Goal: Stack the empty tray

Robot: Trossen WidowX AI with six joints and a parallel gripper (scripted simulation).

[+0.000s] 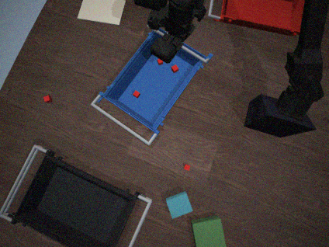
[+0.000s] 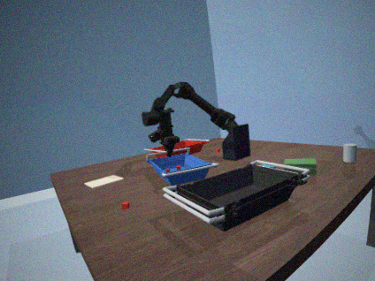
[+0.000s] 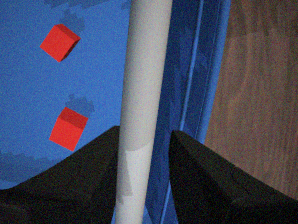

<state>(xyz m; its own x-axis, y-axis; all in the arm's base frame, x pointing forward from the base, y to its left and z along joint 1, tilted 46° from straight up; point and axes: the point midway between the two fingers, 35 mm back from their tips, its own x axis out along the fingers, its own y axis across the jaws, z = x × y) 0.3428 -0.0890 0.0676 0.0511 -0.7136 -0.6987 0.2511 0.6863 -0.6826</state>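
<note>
Right now the red block is 70 mm ahead of my gripper tip, 170 mm to the left of it and 50 mm below it. The rest, counted from my gripper tip: cyan block (160 mm behind, 440 mm to the left, 40 mm below); then cream sheet (300 mm ahead, 80 mm to the right, 60 mm below); then red tray (220 mm behind, 260 mm to the right, 20 mm below).
</note>
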